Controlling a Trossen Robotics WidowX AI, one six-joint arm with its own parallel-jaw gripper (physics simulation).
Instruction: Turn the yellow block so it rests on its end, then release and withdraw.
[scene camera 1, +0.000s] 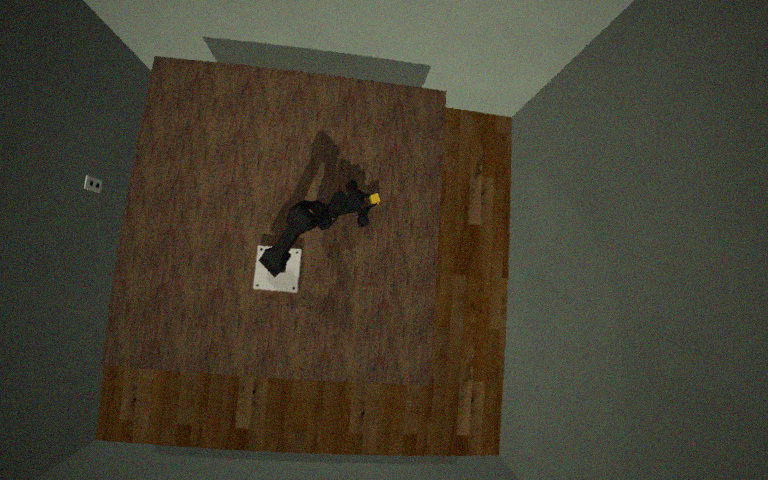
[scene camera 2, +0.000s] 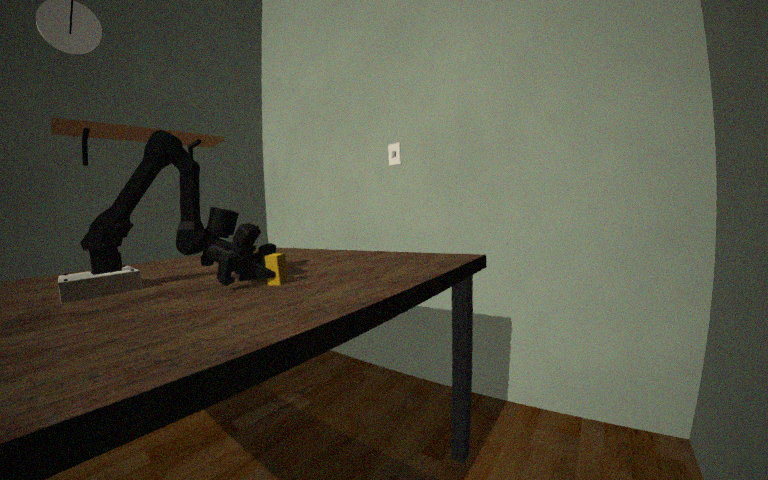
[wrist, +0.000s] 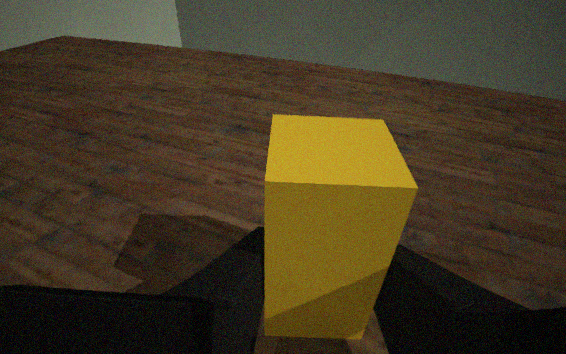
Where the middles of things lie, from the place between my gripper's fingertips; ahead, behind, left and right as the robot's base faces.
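Scene:
There is the yellow block (wrist: 338, 192), and my hand is 1 cm below it. My hand is also 1 cm to the right of the block.

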